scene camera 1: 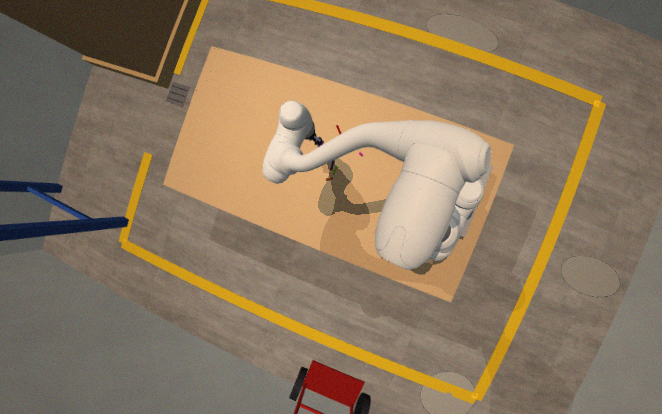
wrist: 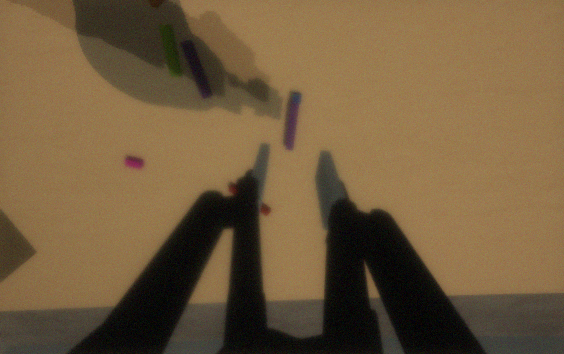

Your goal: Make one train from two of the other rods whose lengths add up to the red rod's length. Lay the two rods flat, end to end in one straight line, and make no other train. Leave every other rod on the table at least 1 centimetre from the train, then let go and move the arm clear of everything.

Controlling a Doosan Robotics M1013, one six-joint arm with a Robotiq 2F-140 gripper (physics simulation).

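Places are measured from the arm's base along level axes (x ahead, y left, z up), in millimetres.
Pixels of known places: gripper, between the fingertips: [scene camera 1: 315,141] [wrist: 293,161].
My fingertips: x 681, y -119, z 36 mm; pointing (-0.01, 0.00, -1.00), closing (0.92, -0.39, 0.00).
Observation:
Ahead of a thing's pixels: the offset from my fingertips to its middle. Level surfaces: height alone.
A purple rod @(dx -4, dy -6, dz -113 mm) [wrist: 292,126] and a short blue rod @(dx +11, dy +26, dz -113 mm) [wrist: 296,97] lie end to end in one line, with no gap that I can see in the wrist view. My gripper [wrist: 293,161] is open and empty, held above the table; the two rods show beyond its fingertips. The red rod @(dx -93, dy -97, dz -113 mm) [scene camera 1: 339,130] [wrist: 265,209] is partly hidden behind the left finger in the wrist view. A green rod @(dx -108, dy +112, dz -113 mm) [scene camera 1: 335,170] [wrist: 171,51] and a dark purple rod @(dx -89, dy +86, dz -113 mm) [wrist: 196,69] lie side by side, apart. A short magenta rod @(dx -227, dy +4, dz -113 mm) [scene camera 1: 361,154] [wrist: 134,162] lies alone.
An orange-brown rod @(dx -87, dy +163, dz -113 mm) [scene camera 1: 329,179] [wrist: 156,2] lies beyond the green rod, cut off by the wrist view's top edge. The arm's shadow covers the green and dark purple rods. The arm spans the table @(dz -118 mm) [scene camera 1: 225,150] from its right part. A red cart [scene camera 1: 333,382] stands off the table.

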